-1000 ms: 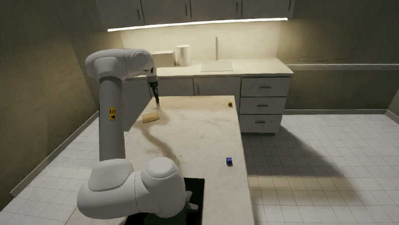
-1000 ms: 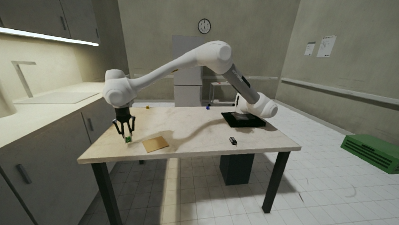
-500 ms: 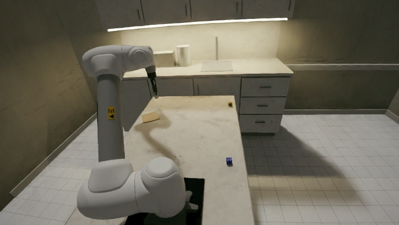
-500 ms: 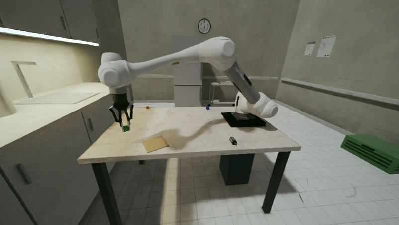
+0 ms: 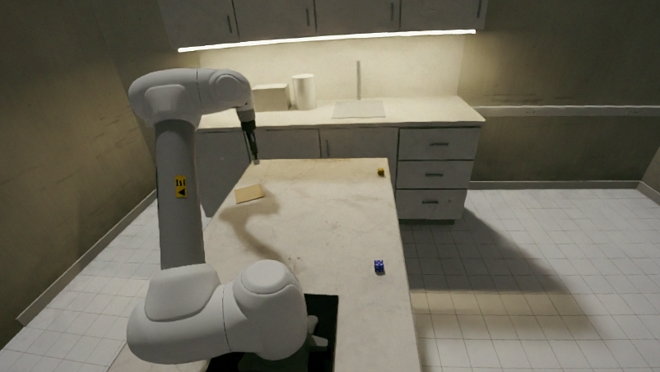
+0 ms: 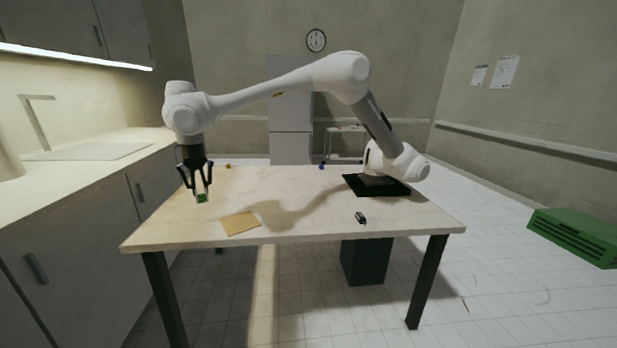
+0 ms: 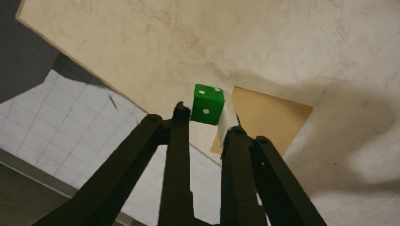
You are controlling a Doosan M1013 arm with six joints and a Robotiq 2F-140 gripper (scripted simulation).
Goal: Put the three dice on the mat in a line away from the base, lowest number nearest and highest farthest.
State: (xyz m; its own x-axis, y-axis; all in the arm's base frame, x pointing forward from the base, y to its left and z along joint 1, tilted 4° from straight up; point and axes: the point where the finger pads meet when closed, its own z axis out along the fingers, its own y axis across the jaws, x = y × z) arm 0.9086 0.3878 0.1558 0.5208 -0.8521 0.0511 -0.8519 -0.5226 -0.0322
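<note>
Right now my hand is 15 cm past the tan mat, 13 cm above it and 1 cm to the right of it. Round my hand: yellow die: 67 cm to the right, 12 cm below, 7 cm ahead; then green die: 2 cm below; then blue die: 65 cm to the right, 61 cm behind, 12 cm below.
</note>
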